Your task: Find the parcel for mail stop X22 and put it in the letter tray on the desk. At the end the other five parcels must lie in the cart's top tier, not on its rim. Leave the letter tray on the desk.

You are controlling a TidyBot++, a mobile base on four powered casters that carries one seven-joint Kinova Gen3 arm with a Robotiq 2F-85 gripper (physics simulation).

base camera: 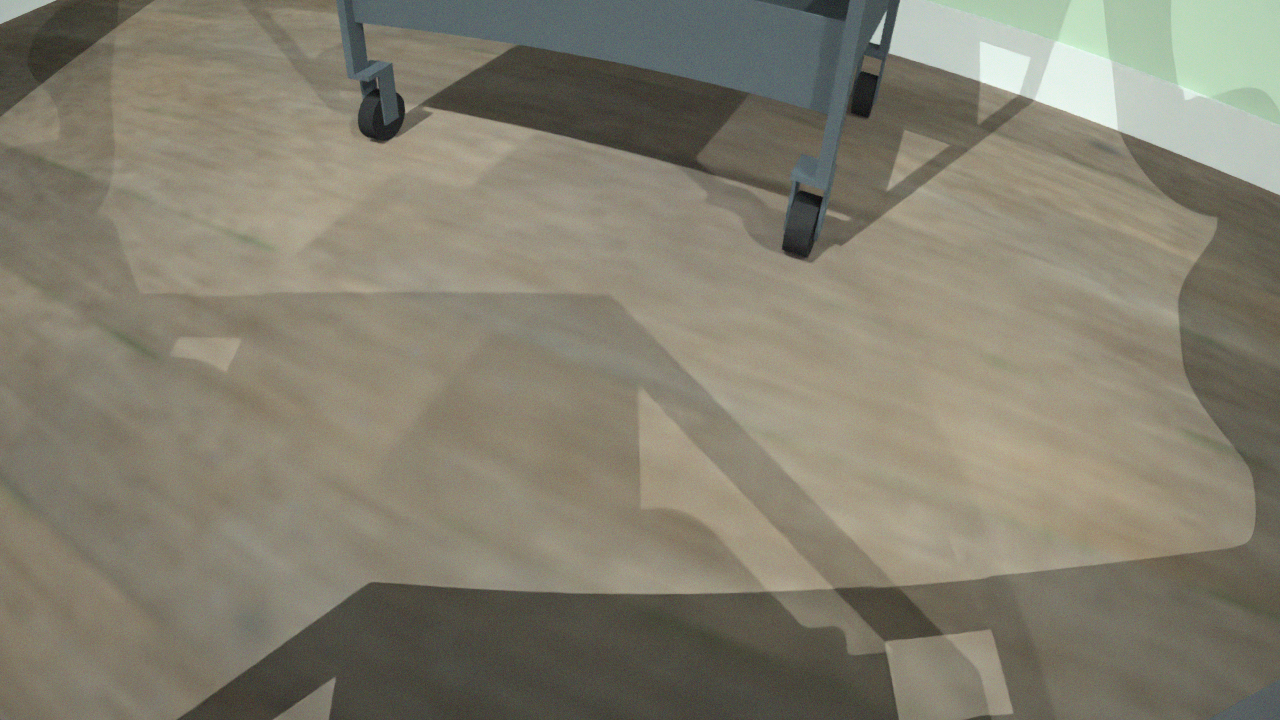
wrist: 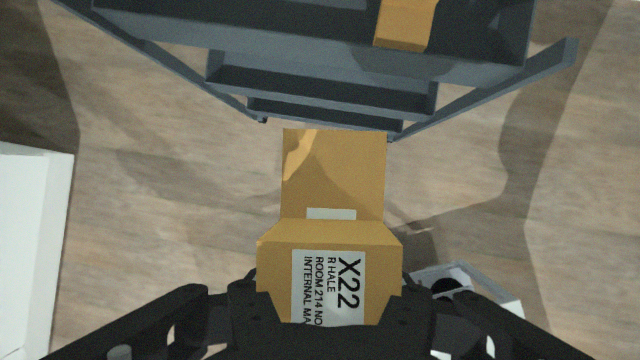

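Frame: origin at the arm's base, x ahead, y left, z up, level; centimetres.
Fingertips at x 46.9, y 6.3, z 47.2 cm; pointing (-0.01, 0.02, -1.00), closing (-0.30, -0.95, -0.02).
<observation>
A point is followed by its place in that frame.
The parcel labelled X22 (wrist: 330, 232) @(y 5.2, x 50.0, z 51.2 cm) is held in the wrist view, with its label towards the camera. My gripper (wrist: 328, 278) @(y 6.3, x 46.9, z 47.2 cm) is shut on it, a finger at each side. The parcel hangs over the floor, in front of the cart (base camera: 590, 44) @(y 1.4, x 64.2, z -25.5 cm) (wrist: 165, 37) @(y 19.1, x 72.7, z 28.2 cm) as the wrist view shows it. Another parcel (wrist: 404, 27) @(y -6.3, x 64.0, z 31.8 cm) lies in the cart's top tier near the front wall; it is cut off by the view's upper edge, and its label does not show. The other parcels, the desk and the letter tray cannot be made out.
The cart's lower tiers show below its top one in the wrist view. Its casters (base camera: 381, 114) @(y 22.0, x 74.6, z -36.4 cm) (base camera: 802, 223) @(y -14.9, x 55.9, z -35.8 cm) stand on the floor. A green wall (base camera: 1199, 53) @(y -76.9, x 90.2, z -25.7 cm) is behind. A white box-like piece (wrist: 22, 250) @(y 98.7, x 55.1, z -19.9 cm) is at left, and a grey-white object (wrist: 510, 306) at lower right.
</observation>
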